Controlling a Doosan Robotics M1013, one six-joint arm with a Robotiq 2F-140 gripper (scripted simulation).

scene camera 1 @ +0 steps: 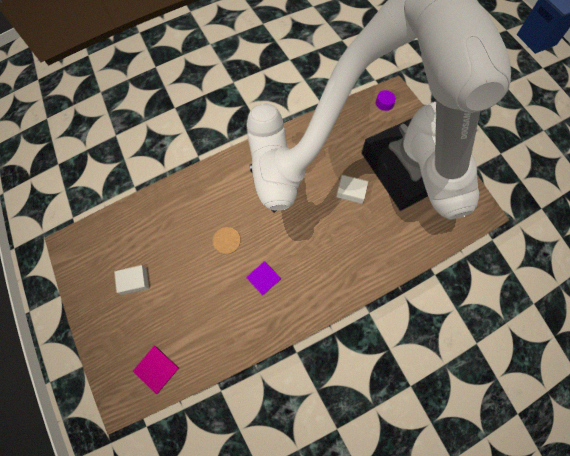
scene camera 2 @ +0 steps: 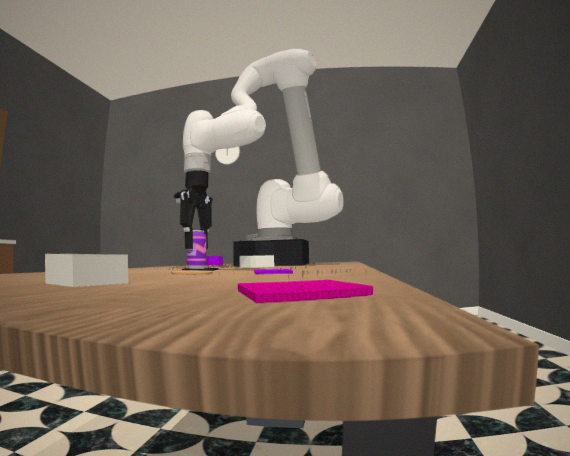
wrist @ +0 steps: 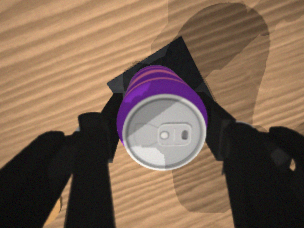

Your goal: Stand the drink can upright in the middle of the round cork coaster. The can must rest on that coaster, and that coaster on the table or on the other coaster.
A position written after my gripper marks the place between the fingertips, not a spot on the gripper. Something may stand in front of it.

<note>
In view: my gripper (scene camera 2: pixel 196 249), a magenta tile (scene camera 2: pixel 319 289) and a black square coaster (wrist: pixel 175 55).
The magenta tile shows as well in scene camera 1 (scene camera 1: pixel 155 369). My gripper shows as well in the wrist view (wrist: pixel 158 107). The wrist view does not show the magenta tile: it is out of frame.
</note>
